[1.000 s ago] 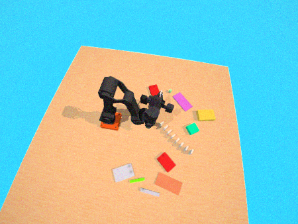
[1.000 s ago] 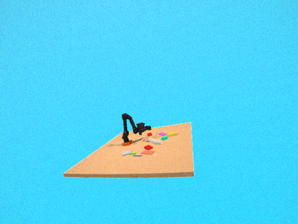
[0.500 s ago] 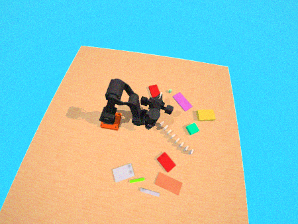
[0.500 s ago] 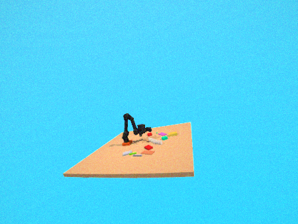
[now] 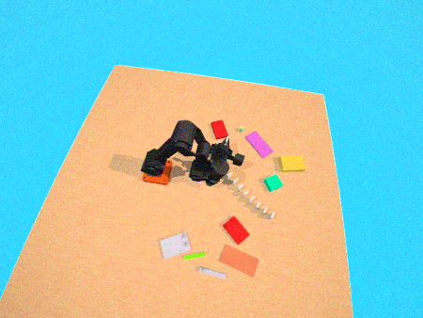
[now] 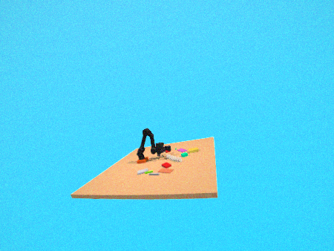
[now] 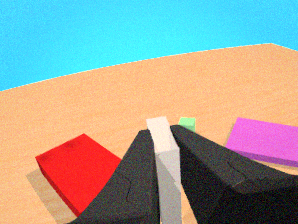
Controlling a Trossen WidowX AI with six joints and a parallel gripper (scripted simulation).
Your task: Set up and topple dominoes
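Now: the magenta slab 17 cm ahead of my gripper tip, 5 cm to the left of it and 9 cm below it. From my gripper tip the other things lie so: green block 23 cm ahead, 15 cm to the right, 8 cm below; yellow block 32 cm ahead, 4 cm to the right, 8 cm below; grey tile 15 cm behind, 45 cm to the right, 9 cm below.
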